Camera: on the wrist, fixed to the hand. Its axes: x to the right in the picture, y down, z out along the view.
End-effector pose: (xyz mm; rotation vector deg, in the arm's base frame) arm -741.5 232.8 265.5 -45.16 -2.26 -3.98
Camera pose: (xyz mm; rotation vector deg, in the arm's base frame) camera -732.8 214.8 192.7 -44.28 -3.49 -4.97
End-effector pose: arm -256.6 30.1 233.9 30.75 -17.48 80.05
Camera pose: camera -301.4 71.3 189.4 32.09 -17.03 78.76
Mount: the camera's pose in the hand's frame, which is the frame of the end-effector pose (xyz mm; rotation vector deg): 5.1 39.5 -64.1 0.88 -0.70 -1.36
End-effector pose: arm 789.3 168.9 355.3 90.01 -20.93 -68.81
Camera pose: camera 858.1 185.5 381.5 90.86 -20.94 -70.42
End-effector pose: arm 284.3 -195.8 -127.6 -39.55 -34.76 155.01
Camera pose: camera 306.0 -207.4 -198.9 -37.76 -33.96 154.21
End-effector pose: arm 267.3 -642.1 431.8 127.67 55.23 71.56
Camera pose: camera 228.8 -664.0 492.9 127.60 57.05 69.91
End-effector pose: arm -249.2 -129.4 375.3 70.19 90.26 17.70
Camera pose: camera -281.0 -83.8 426.4 69.73 90.71 15.70
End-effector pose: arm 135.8 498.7 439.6 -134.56 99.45 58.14
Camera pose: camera 132.4 453.8 500.2 -134.24 97.46 57.67
